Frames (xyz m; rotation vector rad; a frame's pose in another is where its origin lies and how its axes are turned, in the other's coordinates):
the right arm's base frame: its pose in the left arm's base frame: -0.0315 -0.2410 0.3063 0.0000 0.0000 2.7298
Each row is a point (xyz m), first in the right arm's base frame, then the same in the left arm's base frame.
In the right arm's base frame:
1: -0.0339 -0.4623 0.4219
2: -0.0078 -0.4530 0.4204
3: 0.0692 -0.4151 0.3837
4: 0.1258 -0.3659 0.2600
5: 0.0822 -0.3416 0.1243
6: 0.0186 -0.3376 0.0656
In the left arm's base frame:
1: 0.1846 0.1691 0.7282
2: 0.1570 0.1710 0.7267
3: 0.0712 0.1671 0.6900
4: -0.0003 0.1447 0.5663
5: 0.0299 0.1049 0.4306
6: 0.0866 0.0758 0.3719

